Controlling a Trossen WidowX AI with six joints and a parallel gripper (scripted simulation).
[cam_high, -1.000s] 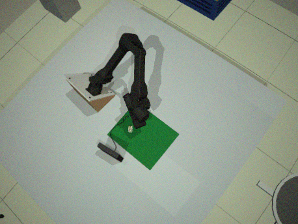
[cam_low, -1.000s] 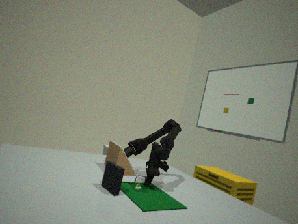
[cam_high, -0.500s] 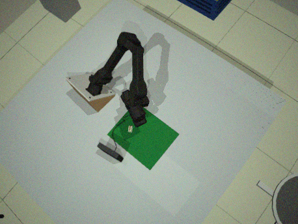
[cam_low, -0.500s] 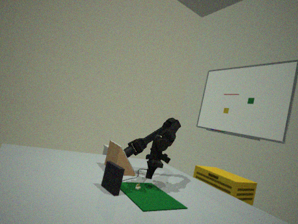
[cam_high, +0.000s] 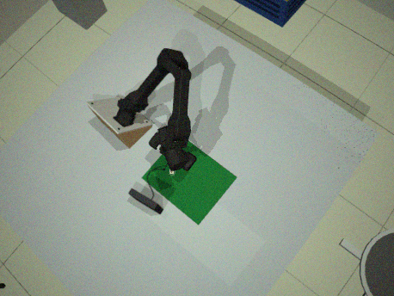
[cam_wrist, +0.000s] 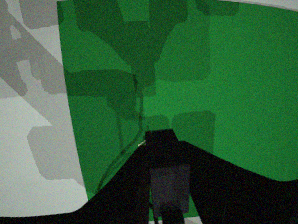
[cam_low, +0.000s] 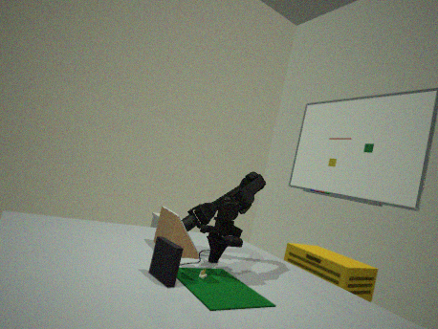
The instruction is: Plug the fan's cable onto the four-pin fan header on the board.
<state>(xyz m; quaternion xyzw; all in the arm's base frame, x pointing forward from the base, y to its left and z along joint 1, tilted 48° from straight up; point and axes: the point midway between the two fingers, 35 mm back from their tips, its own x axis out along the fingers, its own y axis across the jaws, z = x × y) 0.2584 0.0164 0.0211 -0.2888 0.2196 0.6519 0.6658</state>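
The cream four-pin header is 70 mm below my gripper tip, 40 mm to the right of it and 10 mm ahead of it. Also, from my gripper tip: green board (80 mm below, 80 mm ahead, 20 mm to the right); dark fan plug (10 mm to the right, 10 mm above); dark flat fan (190 mm to the right, 30 mm ahead, 10 mm below).
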